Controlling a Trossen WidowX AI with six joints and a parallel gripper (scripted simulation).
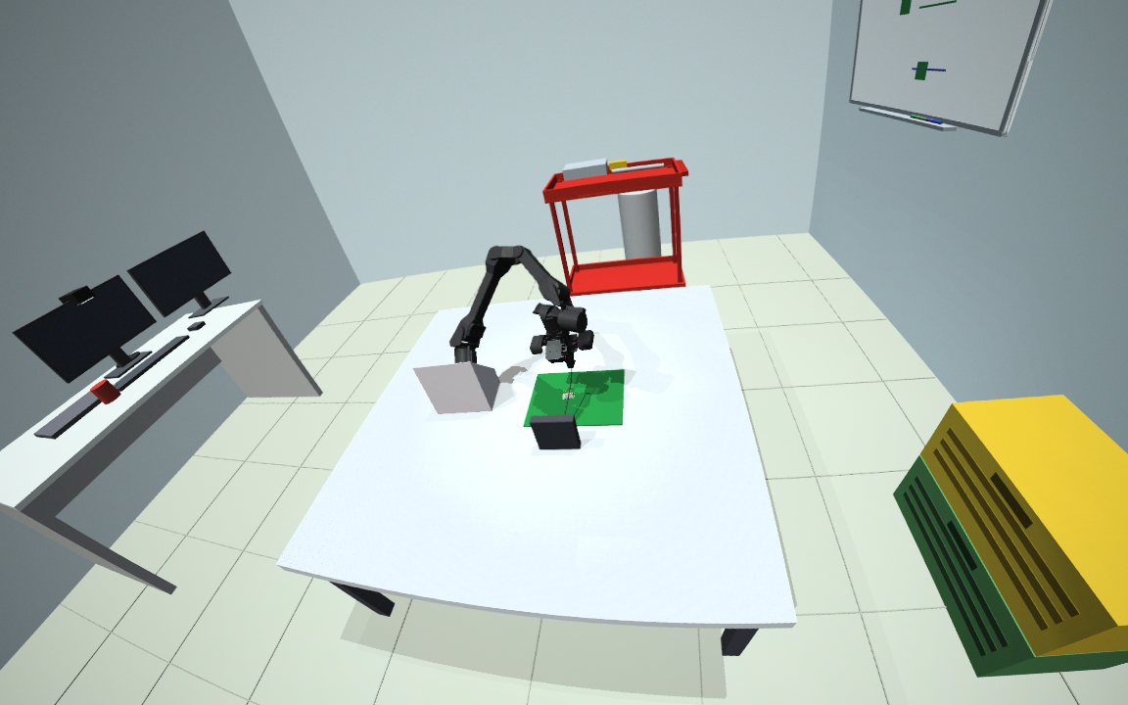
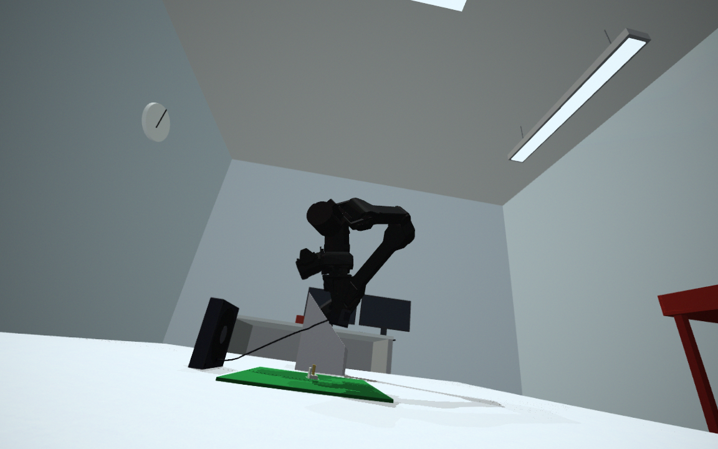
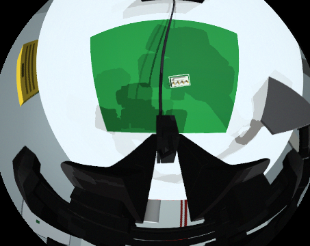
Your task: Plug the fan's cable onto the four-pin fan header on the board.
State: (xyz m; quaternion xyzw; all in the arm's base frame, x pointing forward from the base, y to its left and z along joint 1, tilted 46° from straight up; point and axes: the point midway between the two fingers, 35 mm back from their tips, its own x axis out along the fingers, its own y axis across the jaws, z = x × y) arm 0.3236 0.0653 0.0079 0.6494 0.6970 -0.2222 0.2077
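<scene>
Right now my gripper tip is 1 cm short of the green board, 3 cm to the left of it and 14 cm above it. From my gripper tip the other things lie so: black plug (1 cm to the left, 1 cm below); black fan (22 cm to the right, 7 cm below); four-pin header (2 cm behind, 3 cm to the right, 13 cm below).
</scene>
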